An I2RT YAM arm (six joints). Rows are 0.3 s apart.
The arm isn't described. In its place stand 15 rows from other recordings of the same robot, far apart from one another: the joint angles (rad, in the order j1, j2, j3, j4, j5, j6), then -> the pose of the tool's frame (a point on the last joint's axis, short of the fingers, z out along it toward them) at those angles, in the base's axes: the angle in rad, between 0 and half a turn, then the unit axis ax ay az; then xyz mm.
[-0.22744 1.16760 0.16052 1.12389 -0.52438 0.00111] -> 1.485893, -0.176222, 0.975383, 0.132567, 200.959, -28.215, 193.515
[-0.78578 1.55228 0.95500 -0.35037 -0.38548 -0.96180] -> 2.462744, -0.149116, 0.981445, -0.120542, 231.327, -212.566, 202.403
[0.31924 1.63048 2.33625 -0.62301 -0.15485 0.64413] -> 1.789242, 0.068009, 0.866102, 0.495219, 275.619, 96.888, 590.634
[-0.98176 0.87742 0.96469 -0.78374 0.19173 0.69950] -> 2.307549, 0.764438, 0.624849, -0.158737, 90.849, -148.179, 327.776
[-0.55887 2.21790 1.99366 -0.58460 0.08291 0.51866] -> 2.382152, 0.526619, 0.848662, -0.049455, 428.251, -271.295, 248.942
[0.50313 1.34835 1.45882 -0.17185 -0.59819 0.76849] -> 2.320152, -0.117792, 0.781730, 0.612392, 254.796, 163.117, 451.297
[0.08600 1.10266 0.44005 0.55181 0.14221 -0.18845] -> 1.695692, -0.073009, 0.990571, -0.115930, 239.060, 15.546, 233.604
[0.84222 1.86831 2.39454 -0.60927 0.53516 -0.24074] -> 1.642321, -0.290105, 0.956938, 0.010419, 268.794, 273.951, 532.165
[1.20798 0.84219 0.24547 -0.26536 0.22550 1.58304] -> 2.812041, 0.215007, 0.920769, 0.325509, 61.154, 138.666, 139.907
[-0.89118 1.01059 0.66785 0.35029 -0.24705 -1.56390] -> 2.492692, -0.330525, 0.665763, -0.668965, 157.076, -180.542, 312.141
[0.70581 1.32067 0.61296 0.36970 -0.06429 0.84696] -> 2.331951, 0.042403, 0.886479, 0.460822, 214.018, 185.407, 219.284
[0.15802 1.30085 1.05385 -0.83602 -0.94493 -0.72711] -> 2.468249, -0.497280, 0.777430, 0.385117, 238.676, 67.249, 282.426
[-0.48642 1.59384 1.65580 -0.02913 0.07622 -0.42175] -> 1.768927, 0.064417, 0.896683, -0.437962, 331.416, -178.319, 456.080
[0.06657 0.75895 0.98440 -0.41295 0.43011 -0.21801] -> 1.832256, 0.035333, 0.963317, -0.266028, 158.968, -4.279, 388.600
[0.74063 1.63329 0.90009 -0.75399 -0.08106 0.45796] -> 3.118303, -0.142312, 0.988180, 0.056986, 195.725, 182.847, 148.502
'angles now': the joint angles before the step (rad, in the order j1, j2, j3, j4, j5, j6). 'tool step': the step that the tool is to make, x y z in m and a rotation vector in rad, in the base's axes. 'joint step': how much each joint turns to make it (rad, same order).
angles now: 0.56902, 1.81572, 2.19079, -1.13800, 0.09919, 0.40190
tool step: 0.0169, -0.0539, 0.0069, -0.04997, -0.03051, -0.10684
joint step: -0.15181, -0.03063, -0.01018, -0.00965, 0.00751, -0.07372
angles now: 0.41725, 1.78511, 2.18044, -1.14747, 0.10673, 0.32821
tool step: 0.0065, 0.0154, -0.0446, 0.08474, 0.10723, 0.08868
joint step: 0.01781, -0.02913, -0.21910, 0.12587, -0.13598, 0.03592
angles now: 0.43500, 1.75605, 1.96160, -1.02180, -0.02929, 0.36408
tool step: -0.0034, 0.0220, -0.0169, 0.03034, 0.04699, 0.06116
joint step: 0.05271, 0.01064, -0.05176, 0.03514, -0.04119, 0.02624
